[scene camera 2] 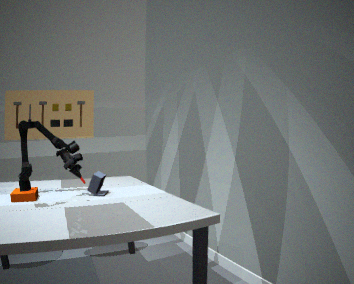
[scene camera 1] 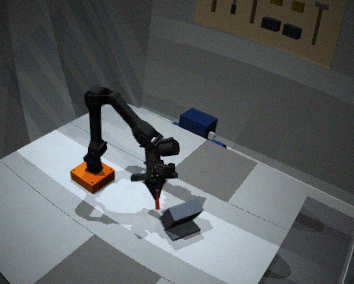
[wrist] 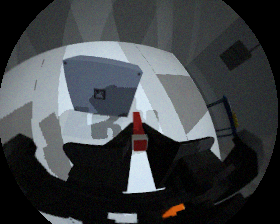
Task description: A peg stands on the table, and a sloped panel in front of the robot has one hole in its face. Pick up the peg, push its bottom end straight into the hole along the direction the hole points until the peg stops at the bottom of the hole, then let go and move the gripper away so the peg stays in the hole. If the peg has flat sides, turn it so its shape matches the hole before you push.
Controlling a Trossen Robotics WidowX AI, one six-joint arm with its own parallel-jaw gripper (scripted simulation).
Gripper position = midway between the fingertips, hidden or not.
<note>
My gripper point(scene camera 1: 156, 199) carries a thin red peg. Also in view: a sloped grey-blue panel point(scene camera 1: 174, 216).
My gripper also shows in the wrist view point(wrist: 137, 125). The sloped grey-blue panel also shows in the wrist view point(wrist: 82, 74).
</note>
